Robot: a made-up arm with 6 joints.
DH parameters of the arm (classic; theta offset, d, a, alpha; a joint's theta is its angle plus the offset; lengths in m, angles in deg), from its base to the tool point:
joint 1: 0 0.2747 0 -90
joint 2: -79.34 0 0.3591 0
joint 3: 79.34 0 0.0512 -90
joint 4: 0 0.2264 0 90
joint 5: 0 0 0.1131 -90
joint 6: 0 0.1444 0 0
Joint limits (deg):
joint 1: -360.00..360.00
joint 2: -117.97..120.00
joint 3: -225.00..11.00
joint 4: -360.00..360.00
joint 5: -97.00..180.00
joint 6: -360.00..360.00
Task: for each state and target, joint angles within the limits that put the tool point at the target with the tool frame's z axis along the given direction. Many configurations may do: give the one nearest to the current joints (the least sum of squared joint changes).
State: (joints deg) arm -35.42 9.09 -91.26 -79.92 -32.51 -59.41
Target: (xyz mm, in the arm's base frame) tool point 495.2 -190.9 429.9 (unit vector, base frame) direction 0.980 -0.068 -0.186
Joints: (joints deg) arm -31.80 33.30 -57.87 -32.76 -57.96 -59.41
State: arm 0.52 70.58 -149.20 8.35 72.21 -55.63
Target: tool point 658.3 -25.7 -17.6 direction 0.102 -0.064 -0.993
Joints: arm -2.52 80.13 -115.45 -6.93 29.49 -55.63
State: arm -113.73 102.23 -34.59 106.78 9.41 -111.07
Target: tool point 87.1 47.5 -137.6 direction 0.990 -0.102 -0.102
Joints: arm -145.70 119.88 -48.77 76.87 41.23 -111.07
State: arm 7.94 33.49 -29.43 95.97 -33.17 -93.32
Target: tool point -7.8 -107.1 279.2 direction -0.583 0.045 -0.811
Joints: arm -25.05 25.26 -5.23 138.92 -18.28 -93.32
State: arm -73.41 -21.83 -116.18 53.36 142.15 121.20
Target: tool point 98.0 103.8 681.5 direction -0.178 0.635 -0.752
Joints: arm -38.76 -30.73 -99.42 59.18 153.46 121.20
